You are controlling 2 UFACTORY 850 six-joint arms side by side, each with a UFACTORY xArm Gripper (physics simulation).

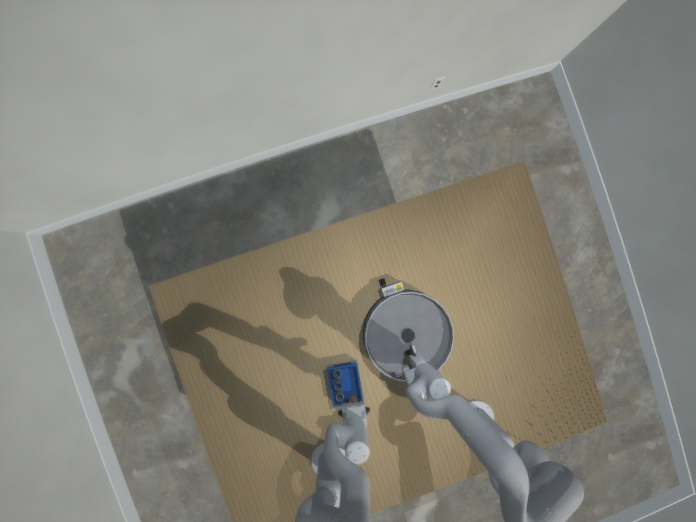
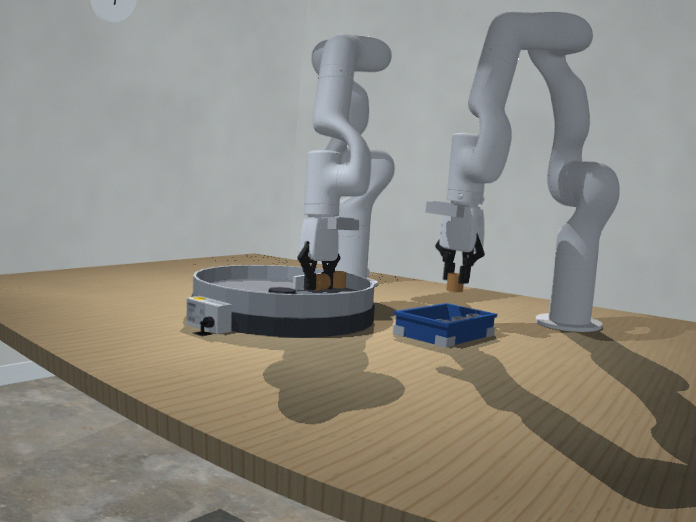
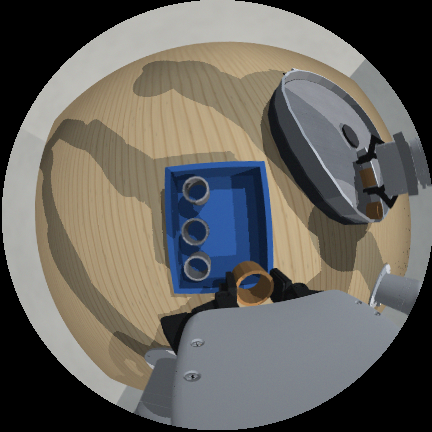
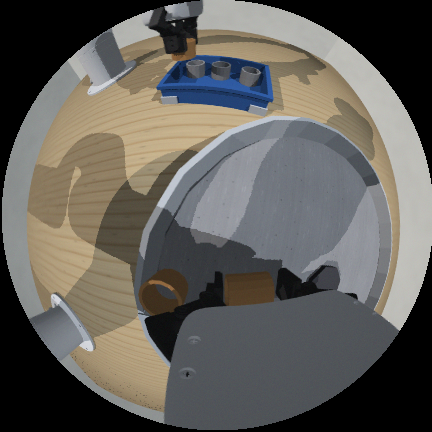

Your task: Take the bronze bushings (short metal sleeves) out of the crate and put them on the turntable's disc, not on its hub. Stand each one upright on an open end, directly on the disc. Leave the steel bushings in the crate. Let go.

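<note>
My left gripper (image 1: 353, 405) (image 2: 456, 276) (image 3: 250, 282) is shut on a bronze bushing (image 2: 454, 283) (image 3: 246, 274) (image 4: 183, 51), held upright above one end of the blue crate (image 1: 352, 384) (image 2: 469, 332) (image 3: 169, 225) (image 4: 215, 96). My right gripper (image 2: 319, 278) (image 3: 361, 175) (image 4: 249, 283) appears shut on another bronze bushing (image 2: 321, 281) (image 3: 367, 177) (image 4: 249, 289), lying sideways with its ends toward the fingers, inside the turntable's rim. A third bronze bushing (image 2: 339, 279) (image 3: 374, 210) (image 4: 181, 280) stands near the rim on the disc (image 1: 427, 314) (image 4: 310, 175). Its contact is partly hidden.
Three steel bushings (image 3: 195, 190) (image 3: 195, 231) (image 3: 197, 266) stand in a row along one side of the crate. The turntable has a raised rim (image 2: 281, 303) (image 4: 175, 185) and a dark hub (image 1: 407, 335) (image 2: 282, 289) (image 3: 350, 135). A control box (image 1: 392, 288) (image 2: 209, 315) is fixed outside it.
</note>
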